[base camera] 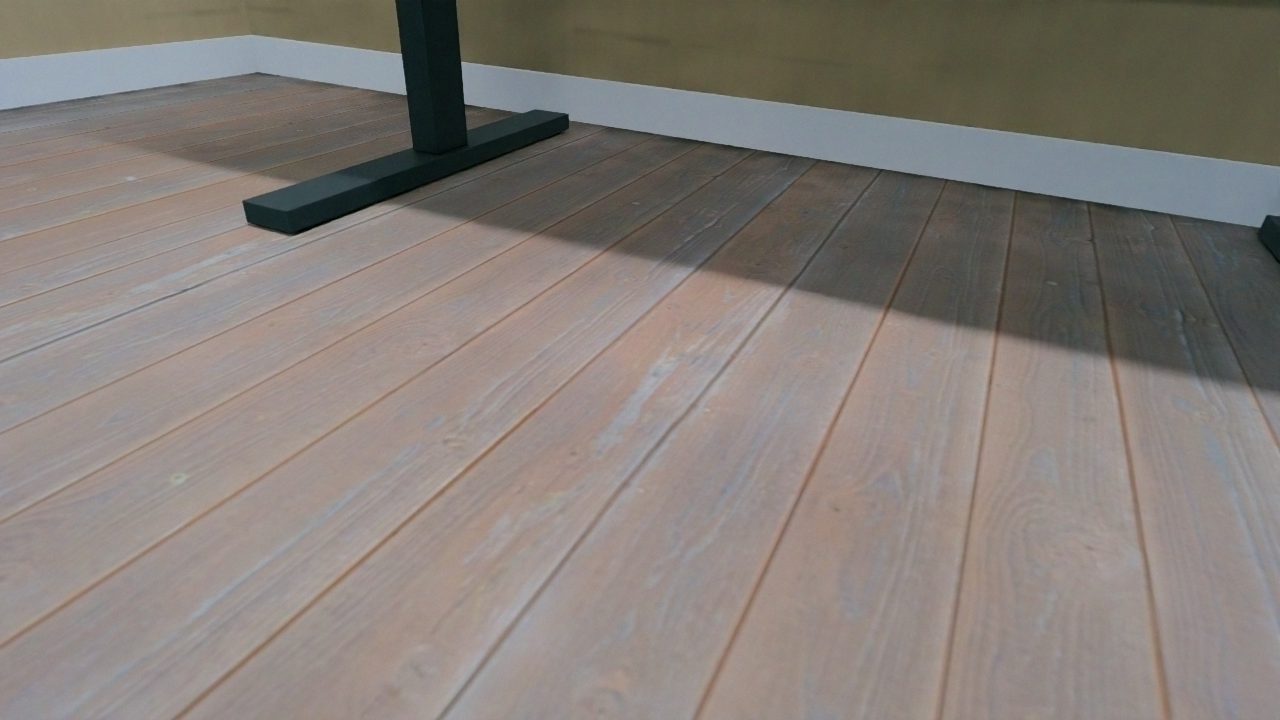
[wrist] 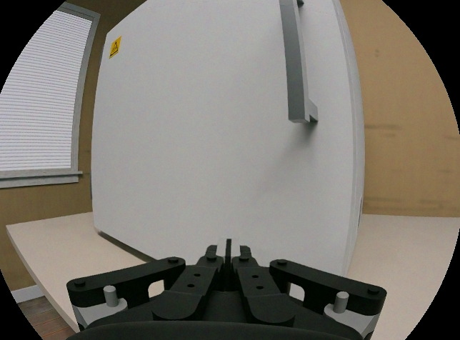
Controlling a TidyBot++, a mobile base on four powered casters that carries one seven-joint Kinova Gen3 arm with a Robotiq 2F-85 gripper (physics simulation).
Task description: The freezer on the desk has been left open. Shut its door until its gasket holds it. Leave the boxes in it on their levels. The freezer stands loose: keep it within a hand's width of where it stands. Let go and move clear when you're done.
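Places are measured from the arm's base along level axes (x left, y back, z up), in metres.
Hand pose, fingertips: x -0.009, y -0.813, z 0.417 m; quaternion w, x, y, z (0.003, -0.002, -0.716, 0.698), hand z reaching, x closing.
Each offset is from my fingertips to the top centre of the thing. "*": to the spot under its first point.
The freezer's white door (wrist: 210,135) fills the middle of the wrist view, with a yellow warning label at its upper left. Its grey vertical handle (wrist: 294,65) is near the right edge. A narrow pale strip shows along the door's right edge; no open gap or interior is visible, but I cannot tell whether the gasket holds. The boxes do not show. My gripper (wrist: 228,251) is shut and empty, low in front of the door's lower part and below the handle; whether its tips touch the door is unclear. The freezer does not show in the base view.
The pale desk top (wrist: 45,245) extends left and right of the freezer. A window with blinds (wrist: 42,95) is on the left wall. In the base view, a dark desk leg @(* dx +0.291, dy -0.457, dz -0.668 m) (base camera: 434,80) stands on a long foot @(* dx +0.377, dy -0.271, dz -0.779 m) (base camera: 349,186) near the white skirting board (base camera: 805,134).
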